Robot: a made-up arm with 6 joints.
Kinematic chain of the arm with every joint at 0, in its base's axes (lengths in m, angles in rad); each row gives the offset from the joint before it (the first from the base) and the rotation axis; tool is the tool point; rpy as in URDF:
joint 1: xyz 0 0 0.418 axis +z
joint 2: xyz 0 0 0 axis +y
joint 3: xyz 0.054 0 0.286 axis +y
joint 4: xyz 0.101 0 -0.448 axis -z
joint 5: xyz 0 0 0 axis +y
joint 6: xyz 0.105 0 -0.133 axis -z
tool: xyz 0 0 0 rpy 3.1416 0 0
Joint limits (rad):
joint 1: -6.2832..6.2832
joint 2: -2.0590..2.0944
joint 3: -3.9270..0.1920
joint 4: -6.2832..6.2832
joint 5: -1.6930..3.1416
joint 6: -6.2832..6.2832
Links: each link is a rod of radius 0.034 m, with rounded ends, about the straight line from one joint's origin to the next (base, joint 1, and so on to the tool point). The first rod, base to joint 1, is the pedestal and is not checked.
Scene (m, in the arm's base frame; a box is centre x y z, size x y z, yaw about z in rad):
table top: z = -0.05
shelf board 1: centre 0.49 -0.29 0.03 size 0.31 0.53 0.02 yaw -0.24
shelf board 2: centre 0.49 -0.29 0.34 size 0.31 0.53 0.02 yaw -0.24
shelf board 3: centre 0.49 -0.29 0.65 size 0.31 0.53 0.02 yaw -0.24
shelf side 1: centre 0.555 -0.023 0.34 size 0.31 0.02 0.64 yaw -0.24
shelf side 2: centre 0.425 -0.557 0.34 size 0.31 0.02 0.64 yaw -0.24
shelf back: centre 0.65 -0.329 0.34 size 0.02 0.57 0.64 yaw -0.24
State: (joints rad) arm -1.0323 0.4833 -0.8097 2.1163 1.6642 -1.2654
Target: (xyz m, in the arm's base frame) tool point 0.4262 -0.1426 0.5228
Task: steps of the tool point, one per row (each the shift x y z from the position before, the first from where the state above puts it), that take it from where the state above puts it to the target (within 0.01 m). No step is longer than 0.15 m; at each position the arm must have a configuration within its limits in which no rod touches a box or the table.
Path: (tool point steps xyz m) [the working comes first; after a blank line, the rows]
Joints at the target: -0.6889 -0.2666 -0.5817 1.8882 2.1989 -1.2654
Straight joint move there: touches shelf board 2.

1: -0.0988 0.0098 -0.0010
2: -0.0816 0.0343 0.0010
3: 0.0531 0.0313 0.1064
4: 0.0259 0.0630 0.0959
5: -0.0070 0.0776 0.0766
6: -0.0374 0.0742 0.0533
7: 0.0654 -0.0192 0.0050
8: 0.0676 -0.0170 0.0001
9: 0.0682 -0.0130 -0.0051

